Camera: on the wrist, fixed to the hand. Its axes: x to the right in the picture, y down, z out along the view.
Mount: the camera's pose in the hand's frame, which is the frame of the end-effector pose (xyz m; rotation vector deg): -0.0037 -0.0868 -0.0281 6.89 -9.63 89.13
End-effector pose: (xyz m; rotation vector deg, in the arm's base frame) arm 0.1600 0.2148 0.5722 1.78 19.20 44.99
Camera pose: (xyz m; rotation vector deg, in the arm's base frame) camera 0.2087 0.1479 0.5335 29.52 8.19 130.69
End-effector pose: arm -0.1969 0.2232 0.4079 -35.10 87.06 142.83
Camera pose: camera -0.1567 0.2397 0.3276 -38.91 -75.81 -88.56
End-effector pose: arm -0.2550 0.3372 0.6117 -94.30 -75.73 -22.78
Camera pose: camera -0.3247 0.3087 0.6633 -119.47 6.26 42.41
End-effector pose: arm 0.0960 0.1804 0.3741 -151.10 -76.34 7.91
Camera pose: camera 0.0300 0.2244 0.4194 -163.31 52.46 32.98
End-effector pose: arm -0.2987 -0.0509 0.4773 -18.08 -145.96 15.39
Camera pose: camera -0.2948 -0.1311 0.5208 -125.71 -104.81 56.32
